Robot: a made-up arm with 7 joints. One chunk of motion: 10 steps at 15 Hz.
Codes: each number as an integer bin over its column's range. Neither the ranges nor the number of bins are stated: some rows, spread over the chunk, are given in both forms.
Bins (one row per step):
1: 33 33 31 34 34 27
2: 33 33 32 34 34 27
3: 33 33 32 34 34 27
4: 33 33 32 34 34 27
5: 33 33 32 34 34 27
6: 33 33 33 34 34 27
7: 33 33 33 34 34 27
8: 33 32 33 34 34 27
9: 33 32 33 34 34 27
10: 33 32 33 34 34 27
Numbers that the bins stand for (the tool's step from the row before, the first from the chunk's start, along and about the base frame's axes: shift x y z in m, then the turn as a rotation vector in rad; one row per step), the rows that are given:
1: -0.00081 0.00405 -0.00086 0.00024 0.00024 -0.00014
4: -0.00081 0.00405 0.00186 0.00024 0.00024 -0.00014
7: -0.00081 0.00405 0.00457 0.00024 0.00024 -0.00014
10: -0.00081 0.00102 0.00457 0.00024 0.00024 -0.00014
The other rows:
2: -0.00081 0.00405 0.00186 0.00024 0.00024 -0.00014
3: -0.00081 0.00405 0.00186 0.00024 0.00024 -0.00014
5: -0.00081 0.00405 0.00186 0.00024 0.00024 -0.00014
6: -0.00081 0.00405 0.00457 0.00024 0.00024 -0.00014
8: -0.00081 0.00102 0.00457 0.00024 0.00024 -0.00014
9: -0.00081 0.00102 0.00457 0.00024 0.00024 -0.00014

